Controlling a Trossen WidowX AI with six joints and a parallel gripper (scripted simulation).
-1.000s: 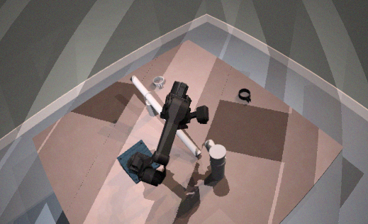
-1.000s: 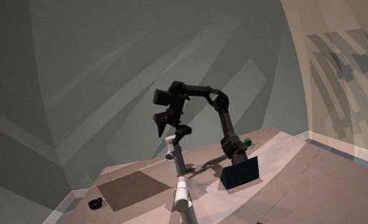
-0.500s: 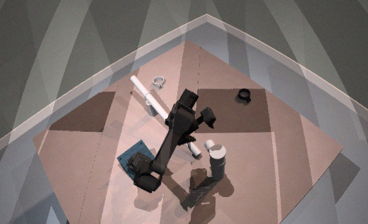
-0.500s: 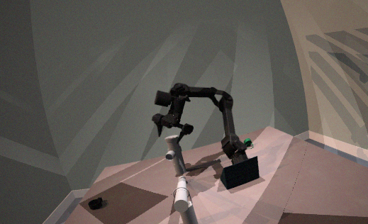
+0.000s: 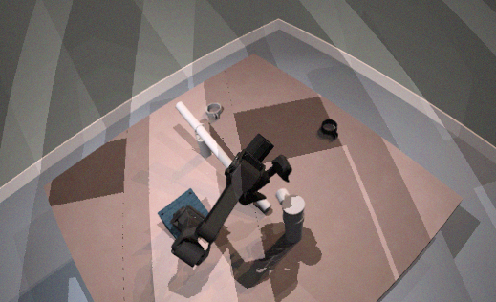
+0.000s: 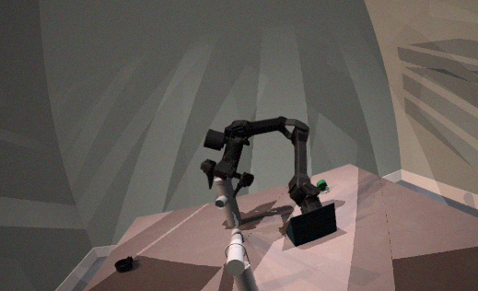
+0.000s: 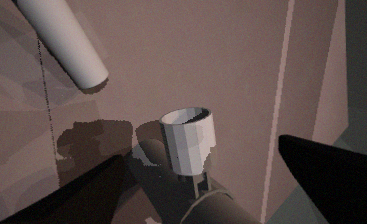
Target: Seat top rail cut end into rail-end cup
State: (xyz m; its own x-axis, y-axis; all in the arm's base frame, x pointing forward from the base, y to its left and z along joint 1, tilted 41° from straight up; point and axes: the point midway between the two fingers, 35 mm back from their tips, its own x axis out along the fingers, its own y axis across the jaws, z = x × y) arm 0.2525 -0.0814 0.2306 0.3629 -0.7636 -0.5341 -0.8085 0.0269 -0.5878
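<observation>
The rail-end cup is 3 cm to the right of my gripper tip and 4 cm below it.
</observation>
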